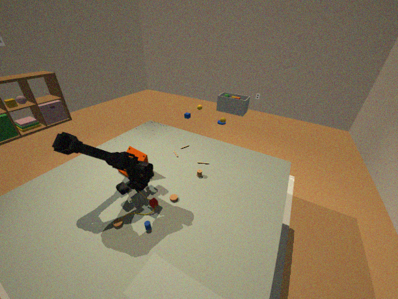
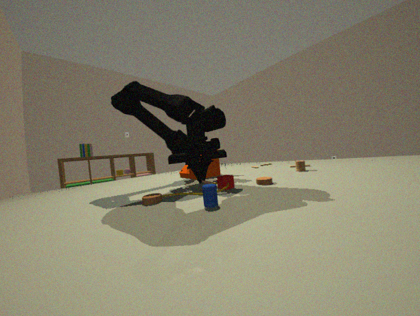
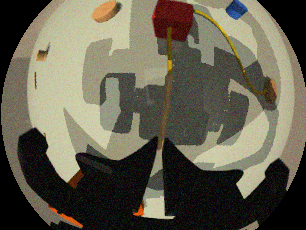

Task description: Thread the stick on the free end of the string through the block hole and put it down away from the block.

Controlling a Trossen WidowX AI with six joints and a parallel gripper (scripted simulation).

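Now: gripper tip 4 cm short of the thin wooden stick, 1 cm to the left of it and 1 cm below it. From my gripper tip the other things lie so: red block (12 cm ahead, 2 cm to the right, 2 cm above); blue cylinder (18 cm ahead, 13 cm to the right, 2 cm above); small wooden cylinder (28 cm to the left, 21 cm ahead, 2 cm above).
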